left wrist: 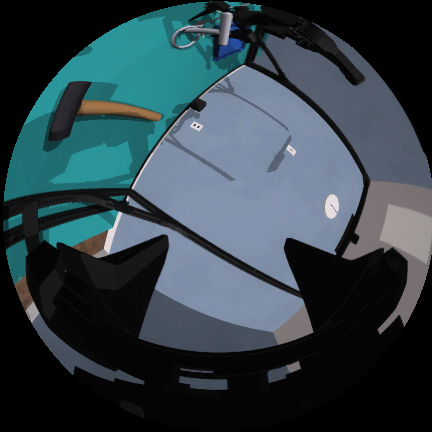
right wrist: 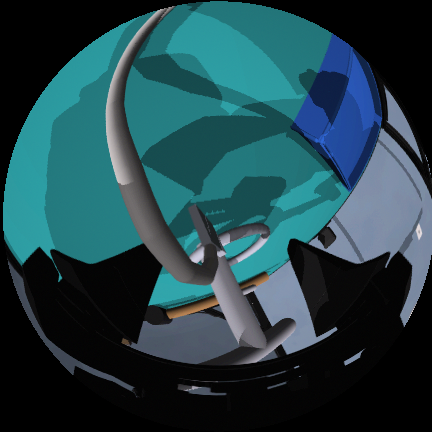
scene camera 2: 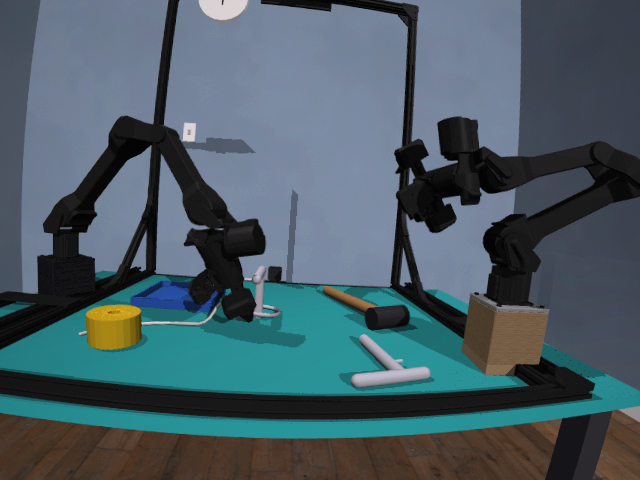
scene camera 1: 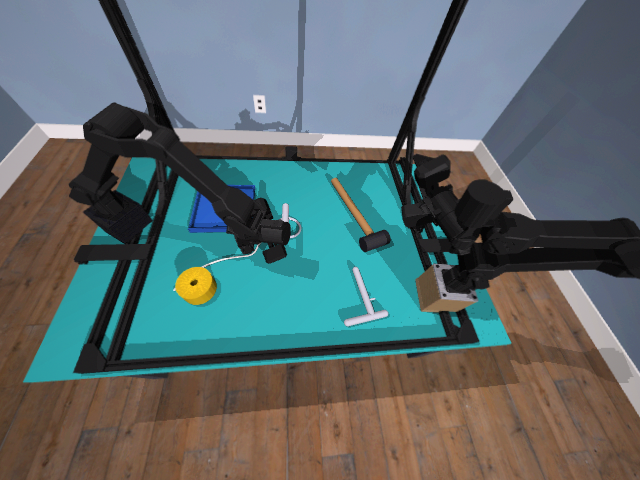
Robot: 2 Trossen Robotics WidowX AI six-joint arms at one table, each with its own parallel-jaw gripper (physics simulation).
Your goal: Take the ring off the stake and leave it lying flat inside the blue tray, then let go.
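Places are measured from the left arm's base along level axes (x left, y ahead, z down), in centimetres.
Where they show: left gripper, fingertip midpoint: (left wrist: 228, 243) (right wrist: 207, 390); right gripper, fingertip midpoint: (right wrist: 229, 244); left arm's base at its link origin: (scene camera 2: 507, 300) (scene camera 1: 455, 281); right arm's base at its link origin: (scene camera 2: 66, 257) (scene camera 1: 111, 207).
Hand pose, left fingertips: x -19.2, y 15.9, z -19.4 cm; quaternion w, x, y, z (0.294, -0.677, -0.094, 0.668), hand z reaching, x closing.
Each offset is from my left fingertips to the top centre of the thing. "spot": to the spot under its first point.
The grey stake {dx +3.3, dy +31.2, dz +19.9 cm} (scene camera 1: 285, 212) (scene camera 2: 259, 295) (left wrist: 226, 29) (right wrist: 234, 302) stands upright with a crossbar on top. The pale ring {dx +0.4, dy +31.9, dz +28.4 cm} (scene camera 1: 299, 227) (scene camera 2: 279, 311) (left wrist: 176, 37) (right wrist: 247, 230) lies low around its foot; part is hidden in the right wrist view. The blue tray {dx -6.5, dy +53.5, dz +28.9 cm} (scene camera 1: 206, 209) (scene camera 2: 173, 295) (left wrist: 227, 50) (right wrist: 362, 120) lies to the left behind it in scene camera 1. My right gripper (scene camera 1: 268, 232) (scene camera 2: 222, 297) (right wrist: 229, 244) is open and empty beside the stake, low over the table. My left gripper (scene camera 1: 422, 191) (scene camera 2: 424, 187) (left wrist: 228, 243) is open and empty, high at the right.
A white cord {spot: dx +12.0, dy +46.5, dz +30.6 cm} (scene camera 1: 232, 256) (scene camera 2: 175, 323) (right wrist: 116, 130) runs from the yellow spool {dx +22.6, dy +53.2, dz +26.1 cm} (scene camera 1: 195, 291) (scene camera 2: 113, 330) towards the stake and passes near my right gripper. A mallet {dx -10.0, dy +8.3, dz +26.1 cm} (scene camera 1: 374, 240) (scene camera 2: 387, 316) (left wrist: 69, 111) and another T-shaped stake {dx +20.5, dy +8.0, dz +29.1 cm} (scene camera 1: 366, 318) (scene camera 2: 391, 376) lie to the right.
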